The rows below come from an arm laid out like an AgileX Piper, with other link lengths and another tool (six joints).
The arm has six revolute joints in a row. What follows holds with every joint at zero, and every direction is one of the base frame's. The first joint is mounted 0.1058 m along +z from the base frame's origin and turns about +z. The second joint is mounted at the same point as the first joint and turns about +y. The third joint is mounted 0.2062 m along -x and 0.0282 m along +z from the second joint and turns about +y. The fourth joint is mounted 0.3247 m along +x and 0.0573 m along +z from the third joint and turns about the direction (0.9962, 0, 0.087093). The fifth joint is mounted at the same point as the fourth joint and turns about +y. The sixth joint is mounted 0.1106 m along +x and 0.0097 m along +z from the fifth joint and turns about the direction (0.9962, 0, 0.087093). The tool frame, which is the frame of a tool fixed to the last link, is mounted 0.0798 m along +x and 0.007 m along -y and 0.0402 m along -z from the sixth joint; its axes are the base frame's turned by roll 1.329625, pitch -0.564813 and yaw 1.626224 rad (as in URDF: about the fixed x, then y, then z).
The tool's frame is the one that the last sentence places.
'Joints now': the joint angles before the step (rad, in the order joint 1, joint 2, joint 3, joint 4, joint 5, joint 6). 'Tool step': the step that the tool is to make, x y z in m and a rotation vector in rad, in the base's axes. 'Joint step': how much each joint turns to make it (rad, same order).
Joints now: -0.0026, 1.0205, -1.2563, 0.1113, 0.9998, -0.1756
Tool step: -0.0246, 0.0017, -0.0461, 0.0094, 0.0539, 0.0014
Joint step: 0.0002, -0.1429, 0.2279, 0.0107, -0.0311, -0.0027
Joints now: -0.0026, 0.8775, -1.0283, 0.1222, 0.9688, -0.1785
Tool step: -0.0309, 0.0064, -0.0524, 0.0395, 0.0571, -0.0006
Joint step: 0.0001, -0.1747, 0.2537, 0.0347, -0.0227, 0.0065
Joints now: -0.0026, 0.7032, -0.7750, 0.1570, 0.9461, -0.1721
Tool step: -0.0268, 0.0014, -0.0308, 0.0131, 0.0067, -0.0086
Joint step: 0.0002, -0.1863, 0.1922, 0.0038, -0.0008, 0.0132
